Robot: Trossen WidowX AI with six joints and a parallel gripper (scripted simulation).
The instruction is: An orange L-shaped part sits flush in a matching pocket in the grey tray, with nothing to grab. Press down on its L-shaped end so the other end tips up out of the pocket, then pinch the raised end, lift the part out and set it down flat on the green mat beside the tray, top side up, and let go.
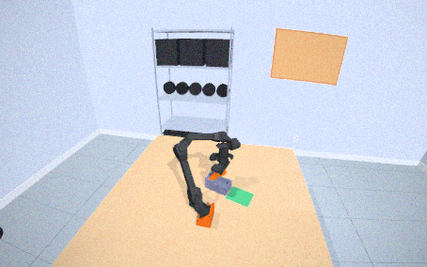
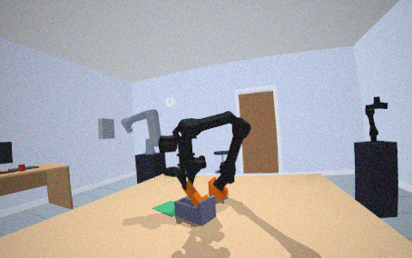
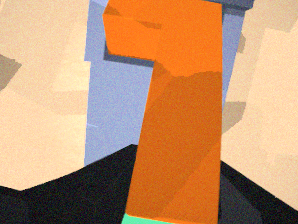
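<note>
The green mat lies 7 cm behind my gripper tip, 12 cm to the right of it and 14 cm below it. Also, from my gripper tip: orange L-shaped part 4 cm to the left, 3 cm below.
</note>
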